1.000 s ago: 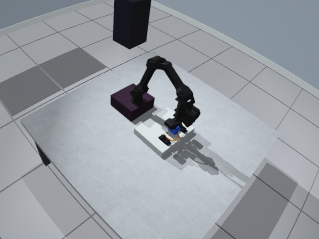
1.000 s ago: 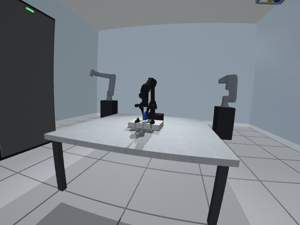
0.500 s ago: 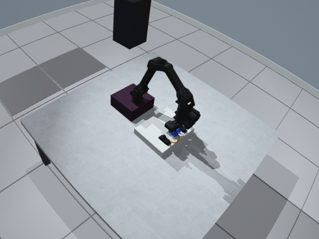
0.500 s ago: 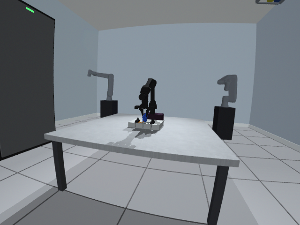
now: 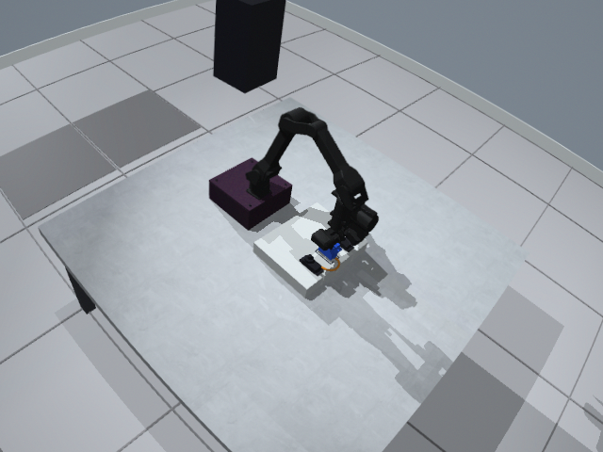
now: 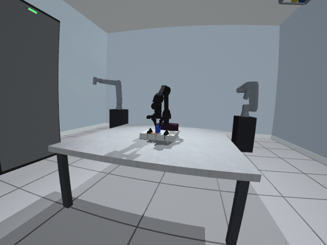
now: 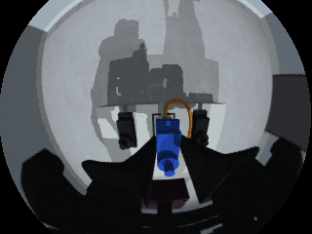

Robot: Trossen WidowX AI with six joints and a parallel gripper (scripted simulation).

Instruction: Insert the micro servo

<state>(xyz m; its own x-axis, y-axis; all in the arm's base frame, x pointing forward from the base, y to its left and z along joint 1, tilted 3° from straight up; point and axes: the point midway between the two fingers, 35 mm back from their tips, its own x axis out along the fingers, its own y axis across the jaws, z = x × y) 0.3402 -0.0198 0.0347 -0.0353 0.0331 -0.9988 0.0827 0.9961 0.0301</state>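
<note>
Now: gripper tip 120 mm past the white deck, 10 mm to the right of it and 80 mm above it.
</note>
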